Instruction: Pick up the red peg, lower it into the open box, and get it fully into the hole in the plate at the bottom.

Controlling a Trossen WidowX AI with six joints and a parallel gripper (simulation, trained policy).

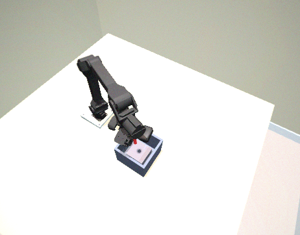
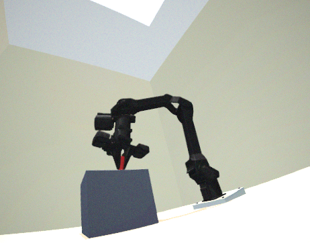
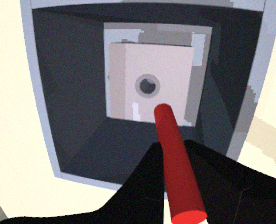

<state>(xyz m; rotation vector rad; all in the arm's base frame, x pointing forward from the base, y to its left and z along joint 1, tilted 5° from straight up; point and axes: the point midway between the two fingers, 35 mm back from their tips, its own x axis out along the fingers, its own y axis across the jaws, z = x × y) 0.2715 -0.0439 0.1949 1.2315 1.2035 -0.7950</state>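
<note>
Now: gripper tip right at the red peg. Round my gripper tip: pale plate: 110 mm below, 30 mm ahead.
</note>
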